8 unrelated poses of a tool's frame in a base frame.
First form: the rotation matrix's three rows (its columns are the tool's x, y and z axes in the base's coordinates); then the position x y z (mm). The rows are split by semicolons.
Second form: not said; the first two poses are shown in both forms.
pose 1, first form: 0.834, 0.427, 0.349; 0.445, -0.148, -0.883; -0.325, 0.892, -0.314; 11.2, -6.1, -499.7
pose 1, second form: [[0.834, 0.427, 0.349, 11.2], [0.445, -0.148, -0.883, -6.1], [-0.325, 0.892, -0.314, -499.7], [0, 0, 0, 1]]
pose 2, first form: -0.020, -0.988, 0.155; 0.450, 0.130, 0.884; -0.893, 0.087, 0.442; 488.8, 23.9, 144.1
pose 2, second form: [[-0.020, -0.988, 0.155, 488.8], [0.450, 0.130, 0.884, 23.9], [-0.893, 0.087, 0.442, 144.1], [0, 0, 0, 1]]
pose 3, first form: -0.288, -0.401, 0.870; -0.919, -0.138, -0.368; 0.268, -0.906, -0.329; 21.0, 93.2, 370.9
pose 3, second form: [[-0.288, -0.401, 0.870, 21.0], [-0.919, -0.138, -0.368, 93.2], [0.268, -0.906, -0.329, 370.9], [0, 0, 0, 1]]
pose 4, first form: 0.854, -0.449, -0.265; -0.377, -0.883, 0.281; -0.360, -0.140, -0.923; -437.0, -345.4, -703.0
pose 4, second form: [[0.854, -0.449, -0.265, -437.0], [-0.377, -0.883, 0.281, -345.4], [-0.360, -0.140, -0.923, -703.0], [0, 0, 0, 1]]
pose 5, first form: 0.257, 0.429, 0.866; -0.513, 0.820, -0.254; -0.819, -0.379, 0.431; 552.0, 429.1, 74.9
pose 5, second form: [[0.257, 0.429, 0.866, 552.0], [-0.513, 0.820, -0.254, 429.1], [-0.819, -0.379, 0.431, 74.9], [0, 0, 0, 1]]
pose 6, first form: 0.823, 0.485, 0.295; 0.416, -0.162, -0.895; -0.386, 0.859, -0.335; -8.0, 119.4, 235.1
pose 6, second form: [[0.823, 0.485, 0.295, -8.0], [0.416, -0.162, -0.895, 119.4], [-0.386, 0.859, -0.335, 235.1], [0, 0, 0, 1]]
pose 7, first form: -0.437, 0.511, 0.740; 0.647, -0.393, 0.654; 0.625, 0.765, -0.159; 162.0, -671.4, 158.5
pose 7, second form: [[-0.437, 0.511, 0.740, 162.0], [0.647, -0.393, 0.654, -671.4], [0.625, 0.765, -0.159, 158.5], [0, 0, 0, 1]]
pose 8, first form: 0.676, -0.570, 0.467; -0.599, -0.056, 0.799; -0.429, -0.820, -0.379; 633.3, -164.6, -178.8
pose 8, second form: [[0.676, -0.570, 0.467, 633.3], [-0.599, -0.056, 0.799, -164.6], [-0.429, -0.820, -0.379, -178.8], [0, 0, 0, 1]]
